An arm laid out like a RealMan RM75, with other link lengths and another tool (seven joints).
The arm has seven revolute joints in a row. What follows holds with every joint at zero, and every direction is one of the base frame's.
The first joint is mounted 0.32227 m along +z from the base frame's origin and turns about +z.
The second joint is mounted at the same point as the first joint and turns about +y.
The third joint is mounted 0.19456 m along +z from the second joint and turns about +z.
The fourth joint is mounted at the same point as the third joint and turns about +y.
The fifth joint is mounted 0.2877 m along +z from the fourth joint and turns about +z.
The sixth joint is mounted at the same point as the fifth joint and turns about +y.
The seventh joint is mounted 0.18 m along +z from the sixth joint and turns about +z.
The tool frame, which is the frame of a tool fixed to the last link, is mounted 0.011 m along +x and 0.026 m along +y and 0.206 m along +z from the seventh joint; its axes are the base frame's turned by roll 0, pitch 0.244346 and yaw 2.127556 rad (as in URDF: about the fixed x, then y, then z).
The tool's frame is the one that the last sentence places.
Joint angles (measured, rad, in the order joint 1, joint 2, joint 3, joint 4, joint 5, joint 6, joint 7), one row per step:
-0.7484 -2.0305 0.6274 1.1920 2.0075 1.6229 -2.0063
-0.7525 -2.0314 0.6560 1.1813 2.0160 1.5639 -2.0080
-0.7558 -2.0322 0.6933 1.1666 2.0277 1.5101 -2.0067
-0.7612 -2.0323 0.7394 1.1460 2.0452 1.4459 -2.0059
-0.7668 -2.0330 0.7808 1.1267 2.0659 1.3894 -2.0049
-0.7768 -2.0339 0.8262 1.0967 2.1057 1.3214 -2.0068
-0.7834 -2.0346 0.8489 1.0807 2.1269 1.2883 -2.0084
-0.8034 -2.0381 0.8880 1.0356 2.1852 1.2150 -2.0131
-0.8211 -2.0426 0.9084 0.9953 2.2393 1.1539 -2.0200
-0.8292 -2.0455 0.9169 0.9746 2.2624 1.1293 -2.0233
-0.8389 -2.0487 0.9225 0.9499 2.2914 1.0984 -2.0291
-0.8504 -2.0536 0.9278 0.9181 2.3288 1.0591 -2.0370
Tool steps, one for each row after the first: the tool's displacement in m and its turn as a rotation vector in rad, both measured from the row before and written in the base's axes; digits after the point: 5 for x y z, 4 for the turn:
-0.00163 0.01537 -0.00448 0.0252 0.0125 0.0173
-0.00327 0.01169 -0.00998 0.0134 0.0221 0.0127
-0.00544 0.01325 -0.01345 0.0139 0.0313 0.0153
-0.00675 0.01097 -0.01327 0.0115 0.0339 0.0130
-0.01411 0.01330 -0.01760 0.0123 0.0508 0.0233
-0.00702 0.00591 -0.00913 0.0051 0.0271 0.0097
-0.01985 0.01324 -0.02002 0.0119 0.0630 0.0271
-0.01929 0.01158 -0.01311 0.0157 0.0503 0.0270
-0.00873 0.00342 -0.00714 0.0025 0.0209 0.0120
-0.01119 0.00513 -0.00639 0.0074 0.0232 0.0170
-0.01485 0.00590 -0.00781 0.0096 0.0290 0.0219

